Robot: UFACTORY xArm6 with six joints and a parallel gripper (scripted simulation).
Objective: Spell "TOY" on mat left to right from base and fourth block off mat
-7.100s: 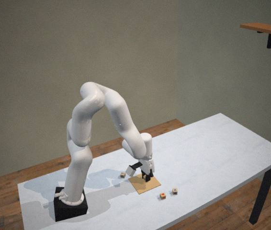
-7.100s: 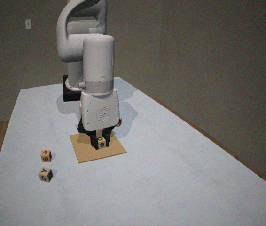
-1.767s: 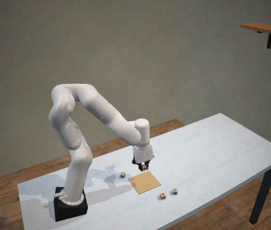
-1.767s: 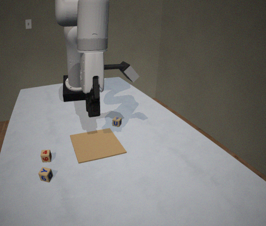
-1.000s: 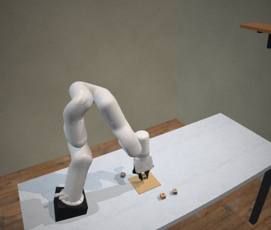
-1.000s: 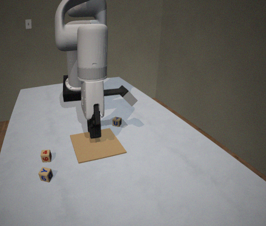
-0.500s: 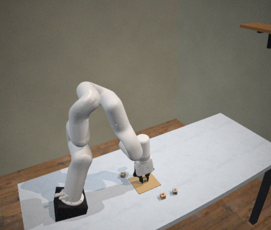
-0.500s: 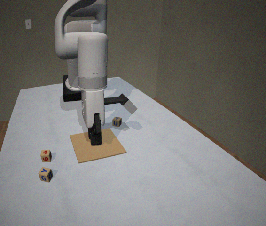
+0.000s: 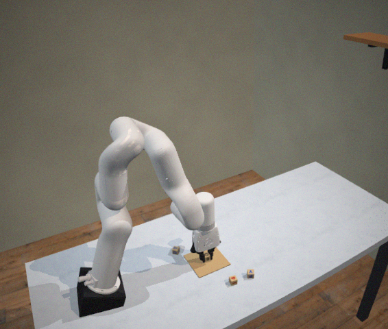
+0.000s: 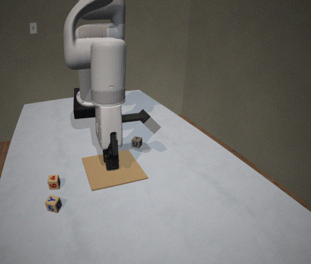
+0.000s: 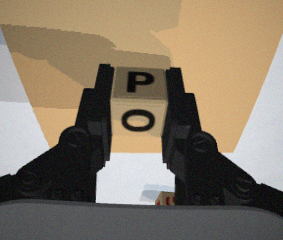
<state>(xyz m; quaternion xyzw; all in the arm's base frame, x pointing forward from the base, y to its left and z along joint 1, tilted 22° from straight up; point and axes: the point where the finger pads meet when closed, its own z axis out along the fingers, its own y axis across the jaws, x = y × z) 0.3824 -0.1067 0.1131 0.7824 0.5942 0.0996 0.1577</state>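
My hand is 3 cm above the tan mat. Round my hand: Y block 6 cm ahead, 18 cm to the right, 2 cm below.
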